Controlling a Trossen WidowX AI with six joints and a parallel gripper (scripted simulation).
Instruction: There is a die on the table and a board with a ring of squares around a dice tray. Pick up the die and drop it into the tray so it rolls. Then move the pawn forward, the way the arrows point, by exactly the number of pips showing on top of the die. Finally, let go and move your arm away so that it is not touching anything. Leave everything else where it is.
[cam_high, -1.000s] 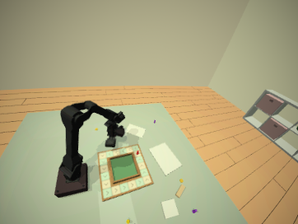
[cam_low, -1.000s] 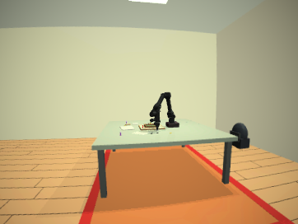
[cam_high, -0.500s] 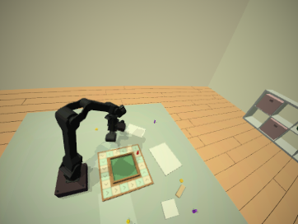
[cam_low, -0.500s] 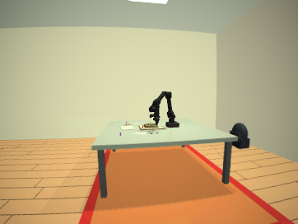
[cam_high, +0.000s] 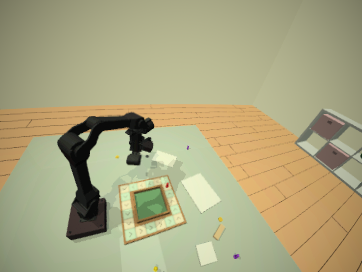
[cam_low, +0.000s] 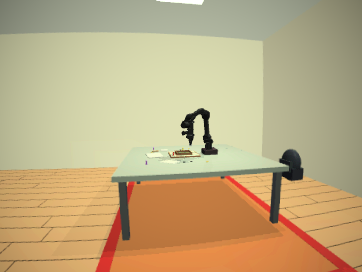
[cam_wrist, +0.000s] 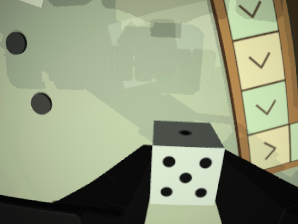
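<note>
The red pawn is 150 mm ahead of my gripper tip, 120 mm to the right of it and 100 mm below it. The rest, counted from my gripper tip: white die right at my gripper tip; then white sheet 340 mm ahead, 180 mm to the right, 120 mm below; then green dice tray 50 mm ahead, 200 mm to the right, 120 mm below.
</note>
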